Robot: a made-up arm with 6 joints.
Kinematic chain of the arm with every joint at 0, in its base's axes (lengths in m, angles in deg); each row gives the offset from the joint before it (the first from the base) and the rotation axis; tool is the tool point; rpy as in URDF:
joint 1: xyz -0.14 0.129 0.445 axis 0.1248 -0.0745 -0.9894
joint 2: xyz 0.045 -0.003 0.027 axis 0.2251 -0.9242 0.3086
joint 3: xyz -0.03 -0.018 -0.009 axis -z
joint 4: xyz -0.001 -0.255 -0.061 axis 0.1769 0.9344 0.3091
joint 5: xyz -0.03 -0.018 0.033 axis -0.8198 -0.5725 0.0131
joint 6: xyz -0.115 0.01 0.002 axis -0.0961 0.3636 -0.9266
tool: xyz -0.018 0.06 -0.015 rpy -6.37 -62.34 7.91
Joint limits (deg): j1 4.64..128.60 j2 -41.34..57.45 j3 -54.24..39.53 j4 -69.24..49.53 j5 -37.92..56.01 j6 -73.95..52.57
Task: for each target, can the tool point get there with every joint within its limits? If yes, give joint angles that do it. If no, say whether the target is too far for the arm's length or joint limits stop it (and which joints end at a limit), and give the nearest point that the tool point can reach.
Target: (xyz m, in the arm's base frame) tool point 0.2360 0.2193 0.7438
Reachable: no: joint limits stop it (at a limit: joint 1, joint 2, joint 3, joint 5) | nearest point -0.0047 0.3216 0.6478 | short by 0.279 m
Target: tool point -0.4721 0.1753 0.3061
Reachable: yes | joints 74.52 -12.08 -11.99 -7.56 43.73 -63.85
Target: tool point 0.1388 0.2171 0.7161
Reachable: no: joint limits stop it (at a limit: joint 1, joint 2, joint 3, joint 5) | nearest point -0.0120 0.3131 0.6546 | short by 0.189 m
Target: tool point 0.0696 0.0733 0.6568
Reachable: no: joint limits stop it (at a limit: joint 1, joint 3, joint 4, joint 5, joint 6) | nearest point 0.0145 -0.0574 0.6172 | short by 0.147 m
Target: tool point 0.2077 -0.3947 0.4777
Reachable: no: too far | nearest point 0.1006 -0.2328 0.4615 | short by 0.195 m
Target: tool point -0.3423 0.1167 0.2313
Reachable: yes | joints 61.25 3.10 -2.03 -49.41 2.10 -36.08
